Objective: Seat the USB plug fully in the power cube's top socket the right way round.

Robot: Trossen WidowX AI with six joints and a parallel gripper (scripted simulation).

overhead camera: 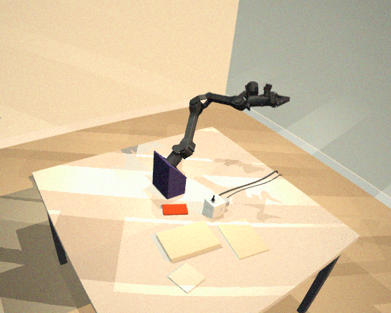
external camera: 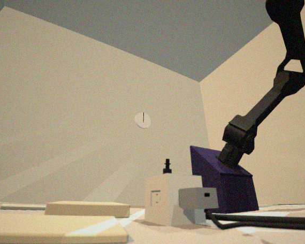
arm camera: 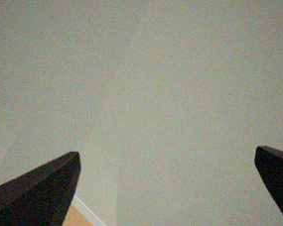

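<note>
Now: gripper tip 45 cm above the USB plug, 42 cm to the left of it and 2 cm short of it. Also, from my gripper tip: orange card: 57 cm to the right, 54 cm below, 8 cm behind; book: 63 cm to the right, 53 cm below, 13 cm ahead.
</note>
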